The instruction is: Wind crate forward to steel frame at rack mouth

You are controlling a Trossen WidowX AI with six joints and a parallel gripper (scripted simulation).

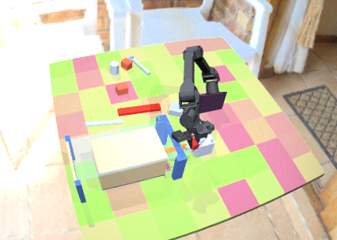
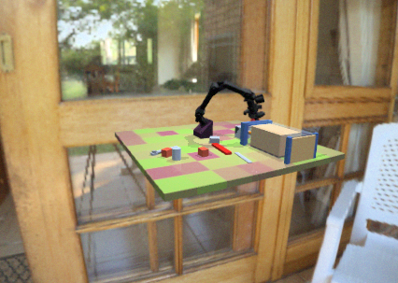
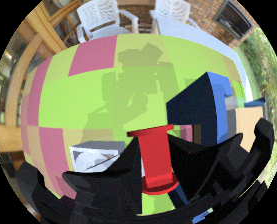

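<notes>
Right now the winch handle is 30 mm to the right of my gripper tip, 30 mm below it and 30 mm behind it. Round my gripper tip: grey block 330 mm to the right, 110 mm below, 100 mm behind; then grey winch 110 mm behind, 100 mm below, 70 mm to the right; then red grip 20 mm to the right.
</notes>
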